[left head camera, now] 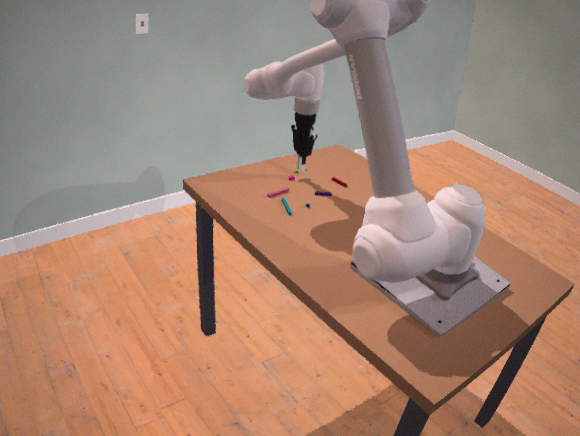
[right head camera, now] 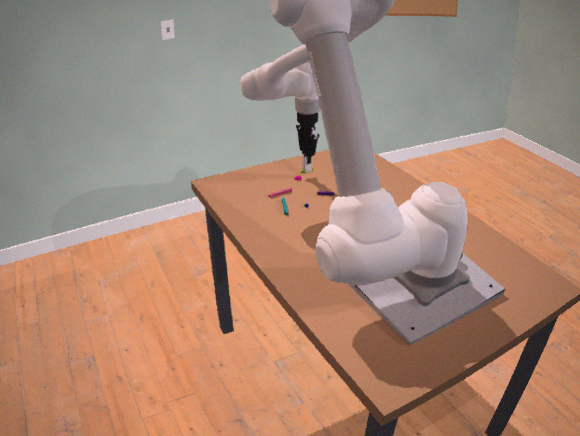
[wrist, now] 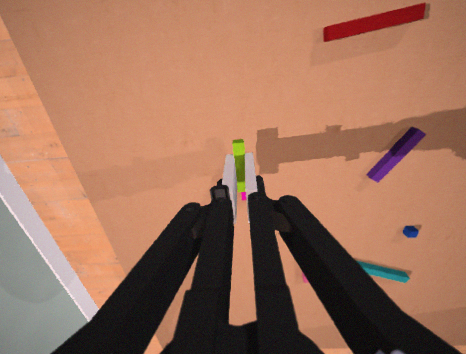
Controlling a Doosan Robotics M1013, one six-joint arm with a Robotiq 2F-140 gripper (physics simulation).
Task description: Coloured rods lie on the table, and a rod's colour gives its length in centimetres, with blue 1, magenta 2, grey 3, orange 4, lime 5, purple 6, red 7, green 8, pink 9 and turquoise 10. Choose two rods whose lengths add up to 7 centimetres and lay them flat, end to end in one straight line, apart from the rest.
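Seen in the pictures: gripper, fingertip midpoint: (left head camera: 300, 170) (right head camera: 307, 170) (wrist: 240, 166); arm's base, link origin: (left head camera: 440, 272) (right head camera: 426, 275).
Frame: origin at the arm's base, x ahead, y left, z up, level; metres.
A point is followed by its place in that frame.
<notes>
My gripper (left head camera: 301, 169) {y -0.057, x 0.719, z 0.000 m} (right head camera: 307, 170) {y -0.057, x 0.719, z 0.000 m} (wrist: 240, 166) {y -0.057, x 0.719, z 0.000 m} is shut on the lime rod (left head camera: 296, 171) {y -0.037, x 0.717, z 0.002 m} (right head camera: 303, 171) {y -0.039, x 0.716, z 0.002 m} (wrist: 238, 146) {y -0.079, x 0.719, z 0.005 m}, whose ends stick out past the fingers; it appears slightly above the table. The small magenta rod (left head camera: 291, 178) {y -0.013, x 0.715, z -0.020 m} (right head camera: 298, 178) {y -0.016, x 0.713, z -0.021 m} (wrist: 243, 196) {y -0.013, x 0.721, z -0.017 m} lies on the table near the lime rod's near end, partly hidden in the wrist view. A gap shows between them in the head views. The purple rod (left head camera: 323, 193) {y -0.039, x 0.562, z -0.019 m} (right head camera: 326, 193) {y -0.040, x 0.561, z -0.020 m} (wrist: 395, 156) {y -0.042, x 0.568, z -0.017 m}, red rod (left head camera: 339, 182) {y -0.153, x 0.601, z -0.020 m} (wrist: 375, 22) {y -0.157, x 0.604, z -0.017 m} and blue rod (left head camera: 308, 205) {y 0.064, x 0.522, z -0.020 m} (right head camera: 306, 205) {y 0.066, x 0.523, z -0.020 m} (wrist: 410, 231) {y 0.059, x 0.530, z -0.018 m} lie apart.
The pink rod (left head camera: 278, 193) {y 0.099, x 0.644, z -0.021 m} (right head camera: 280, 193) {y 0.098, x 0.645, z -0.022 m} (wrist: 305, 277) {y 0.129, x 0.651, z -0.017 m} and turquoise rod (left head camera: 286, 206) {y 0.133, x 0.554, z -0.020 m} (right head camera: 285, 206) {y 0.132, x 0.548, z -0.017 m} (wrist: 385, 272) {y 0.129, x 0.546, z -0.018 m} lie on the robot's side of the magenta rod. A table edge runs down the left of the wrist view. The arm's base stands at the table's other end.
</notes>
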